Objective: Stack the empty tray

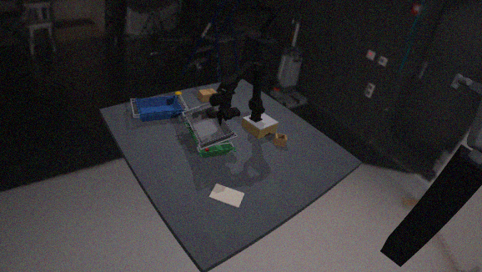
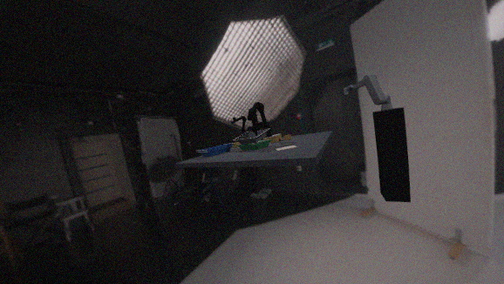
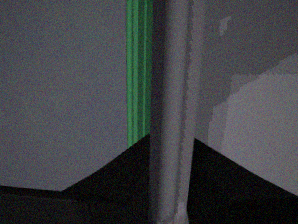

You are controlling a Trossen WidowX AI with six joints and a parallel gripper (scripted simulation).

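Now: the grey tray 80 mm ahead of my gripper tip, 30 mm to the right of it and 10 mm above it. Round my gripper tip: white card 240 mm ahead, 350 mm to the left, 120 mm below; then small tan box 330 mm behind, 210 mm to the left, 100 mm below.
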